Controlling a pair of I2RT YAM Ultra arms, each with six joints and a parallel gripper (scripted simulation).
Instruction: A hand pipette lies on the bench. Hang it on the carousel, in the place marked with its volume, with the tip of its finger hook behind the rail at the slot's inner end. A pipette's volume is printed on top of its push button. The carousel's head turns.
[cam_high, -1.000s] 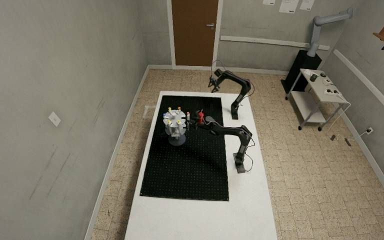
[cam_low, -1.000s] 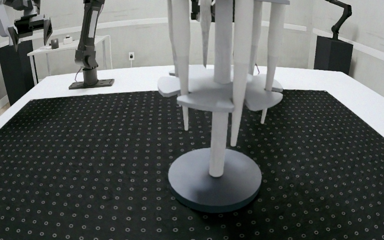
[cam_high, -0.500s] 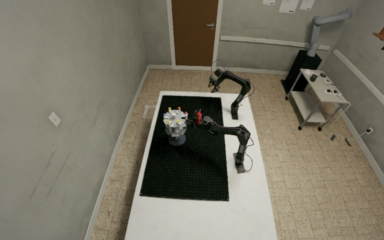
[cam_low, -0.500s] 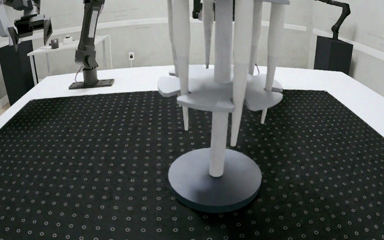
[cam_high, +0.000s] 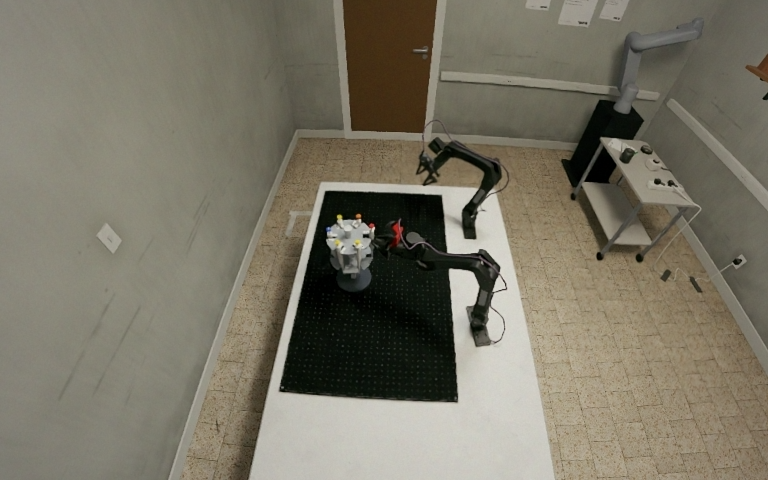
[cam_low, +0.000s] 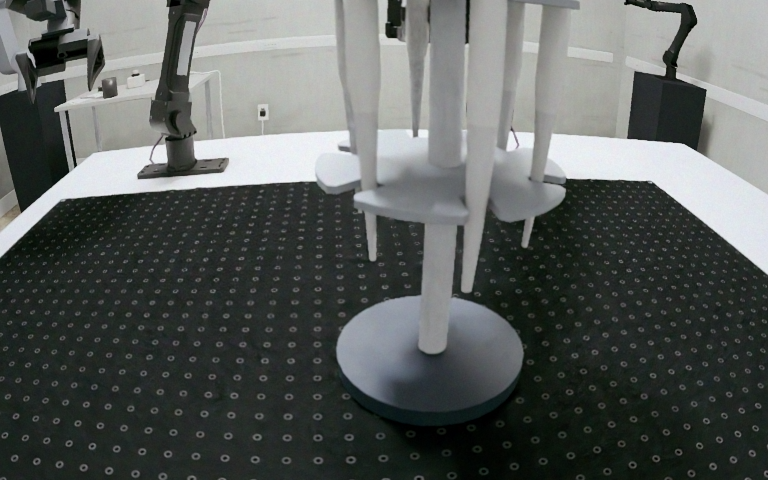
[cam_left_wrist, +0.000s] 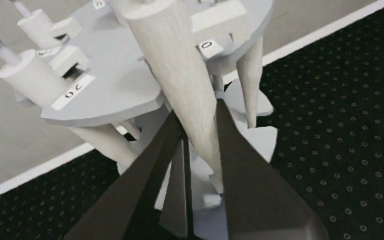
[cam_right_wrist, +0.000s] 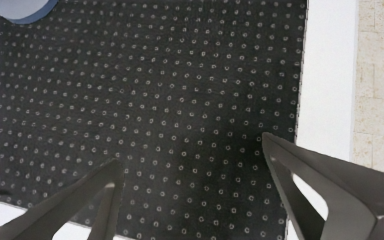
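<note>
The white pipette is 20 mm below my left hand and 10 mm to the right of it.
</note>
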